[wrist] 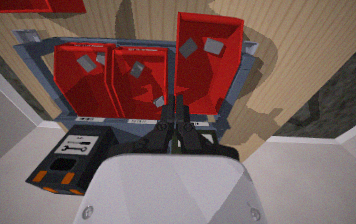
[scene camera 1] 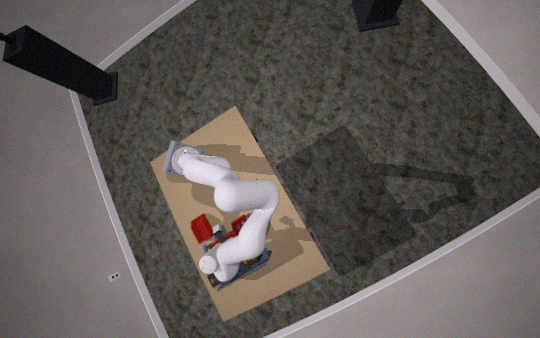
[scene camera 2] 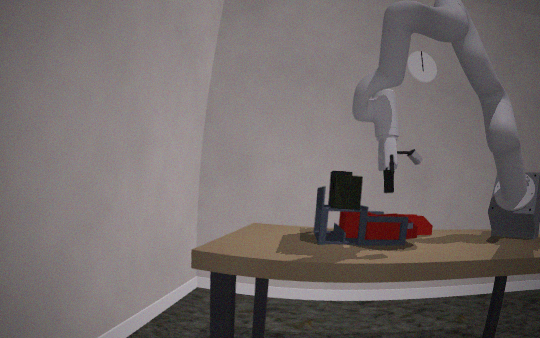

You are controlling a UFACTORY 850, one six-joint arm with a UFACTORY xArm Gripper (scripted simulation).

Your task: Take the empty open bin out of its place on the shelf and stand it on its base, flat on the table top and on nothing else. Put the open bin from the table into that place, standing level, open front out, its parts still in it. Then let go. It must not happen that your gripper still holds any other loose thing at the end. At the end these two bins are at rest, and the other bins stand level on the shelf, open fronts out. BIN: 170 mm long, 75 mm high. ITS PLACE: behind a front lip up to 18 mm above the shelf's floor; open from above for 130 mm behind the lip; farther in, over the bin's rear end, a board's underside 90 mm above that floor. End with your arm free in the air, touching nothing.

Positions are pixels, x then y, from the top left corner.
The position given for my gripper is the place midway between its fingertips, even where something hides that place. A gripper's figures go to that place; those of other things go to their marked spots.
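My gripper point(scene camera 2: 388, 192) is at 1.21 m from the lens, and there's a black box point(scene camera 2: 346, 194) that's 1.08 m from the lens.
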